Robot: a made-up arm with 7 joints.
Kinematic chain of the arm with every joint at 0, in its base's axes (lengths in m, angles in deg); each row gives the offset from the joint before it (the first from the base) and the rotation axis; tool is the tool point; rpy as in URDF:
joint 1: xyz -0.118 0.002 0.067 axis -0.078 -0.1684 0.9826
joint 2: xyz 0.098 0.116 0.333 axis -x
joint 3: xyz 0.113 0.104 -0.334 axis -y
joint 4: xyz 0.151 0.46 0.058 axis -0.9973 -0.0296 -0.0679
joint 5: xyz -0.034 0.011 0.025 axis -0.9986 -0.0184 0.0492
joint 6: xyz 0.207 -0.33 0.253 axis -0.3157 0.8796 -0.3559
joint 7: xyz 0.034 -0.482 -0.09 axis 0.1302 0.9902 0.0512
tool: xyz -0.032 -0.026 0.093 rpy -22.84 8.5 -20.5
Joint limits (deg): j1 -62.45..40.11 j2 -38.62..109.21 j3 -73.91..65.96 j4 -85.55..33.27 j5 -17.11..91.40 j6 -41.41..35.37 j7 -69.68..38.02
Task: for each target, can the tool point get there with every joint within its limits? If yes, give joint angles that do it. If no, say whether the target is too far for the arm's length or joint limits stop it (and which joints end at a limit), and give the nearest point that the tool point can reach.
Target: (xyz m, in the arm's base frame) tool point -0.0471 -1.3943 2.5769
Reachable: no: too far | nearest point 0.4025 -0.4738 1.2628 | short by 1.666 m
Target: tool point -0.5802 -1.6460 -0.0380
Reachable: no: joint limits stop it (at a limit: joint 2, joint 4, joint 5, joint 6, joint 7) | nearest point -0.4797 -1.2807 0.0486 | short by 0.389 m
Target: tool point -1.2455 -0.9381 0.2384
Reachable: no: joint limits stop it (at a limit: joint 1, joint 4, joint 5, joint 6, joint 7) | nearest point -1.0837 -0.8461 0.2522 | short by 0.187 m
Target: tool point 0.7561 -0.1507 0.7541
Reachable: yes | joints -16.38 -25.10 -12.98 19.86 25.41 -28.01 28.06
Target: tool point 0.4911 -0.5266 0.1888
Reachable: yes | joints -24.71 22.10 -32.88 -59.58 60.07 -1.76 10.31
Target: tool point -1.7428 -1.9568 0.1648
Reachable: no: too far | nearest point -0.9093 -1.0672 0.2166 | short by 1.220 m
